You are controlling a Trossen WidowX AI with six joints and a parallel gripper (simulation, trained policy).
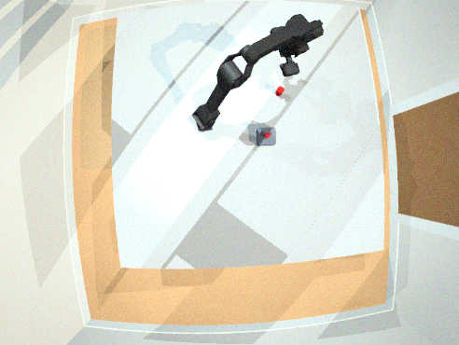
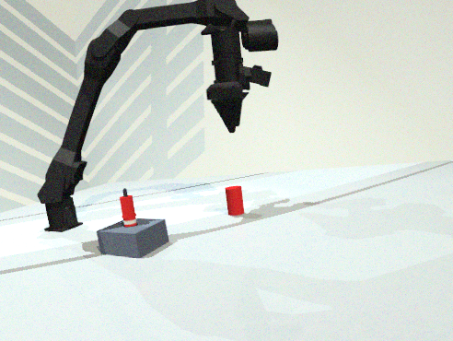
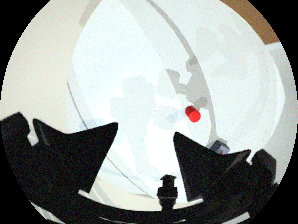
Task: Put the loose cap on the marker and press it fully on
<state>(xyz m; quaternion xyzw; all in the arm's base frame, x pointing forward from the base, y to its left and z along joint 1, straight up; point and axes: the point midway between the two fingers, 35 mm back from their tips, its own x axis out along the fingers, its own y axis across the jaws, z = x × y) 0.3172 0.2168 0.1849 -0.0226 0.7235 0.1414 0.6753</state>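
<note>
Now: the red cap 13 cm below my gripper tip, 9 cm to the right of it and 2 cm ahead of it. From my gripper tip the other things lie so: grey holder block 30 cm to the right, 13 cm below, 5 cm behind.
</note>
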